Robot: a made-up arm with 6 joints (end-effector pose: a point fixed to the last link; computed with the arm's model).
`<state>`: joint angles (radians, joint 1 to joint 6).
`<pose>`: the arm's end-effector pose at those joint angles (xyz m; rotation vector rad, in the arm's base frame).
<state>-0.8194 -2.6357 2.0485 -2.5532 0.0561 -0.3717</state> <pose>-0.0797 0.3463 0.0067 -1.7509 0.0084 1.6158</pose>
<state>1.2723 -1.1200 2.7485 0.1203 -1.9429 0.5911</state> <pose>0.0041 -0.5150 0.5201 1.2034 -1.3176 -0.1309</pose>
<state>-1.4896 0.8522 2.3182 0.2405 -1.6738 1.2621</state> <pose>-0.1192 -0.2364 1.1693 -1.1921 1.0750 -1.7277</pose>
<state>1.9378 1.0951 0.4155 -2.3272 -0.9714 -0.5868</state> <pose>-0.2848 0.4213 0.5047 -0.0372 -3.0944 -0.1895</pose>
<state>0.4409 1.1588 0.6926 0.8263 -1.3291 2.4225</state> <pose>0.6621 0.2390 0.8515 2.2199 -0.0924 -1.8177</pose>
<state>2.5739 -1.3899 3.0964 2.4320 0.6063 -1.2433</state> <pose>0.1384 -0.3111 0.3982 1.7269 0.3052 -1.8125</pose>
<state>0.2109 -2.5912 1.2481 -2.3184 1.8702 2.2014</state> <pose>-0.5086 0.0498 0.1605 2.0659 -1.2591 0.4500</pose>
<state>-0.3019 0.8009 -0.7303 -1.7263 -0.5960 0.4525</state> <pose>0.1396 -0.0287 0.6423 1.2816 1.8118 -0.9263</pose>
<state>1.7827 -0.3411 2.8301 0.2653 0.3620 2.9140</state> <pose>0.2598 -0.3202 0.9228 0.0750 0.4769 -1.9401</pose>
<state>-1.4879 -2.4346 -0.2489 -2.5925 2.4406 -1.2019</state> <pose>0.1833 0.3409 0.5859 -1.3456 1.3897 -1.4786</pose>
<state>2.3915 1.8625 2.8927 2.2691 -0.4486 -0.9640</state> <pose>-0.4406 0.1565 0.8050 0.6934 -0.9922 0.4865</pose>
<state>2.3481 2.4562 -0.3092 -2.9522 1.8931 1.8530</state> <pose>-0.1436 -0.1211 0.2202 2.0715 1.1776 2.0012</pose>
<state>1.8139 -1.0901 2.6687 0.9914 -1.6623 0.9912</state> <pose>0.1447 -0.4158 0.4691 1.2194 -0.1506 -0.1866</pose>
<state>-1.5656 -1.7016 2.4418 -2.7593 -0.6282 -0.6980</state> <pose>0.1958 0.6279 0.3862 -1.3124 0.8270 0.4047</pose>
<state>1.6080 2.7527 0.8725 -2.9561 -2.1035 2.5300</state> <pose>-0.2005 0.0424 0.0176 0.4656 0.4978 1.2639</pose>
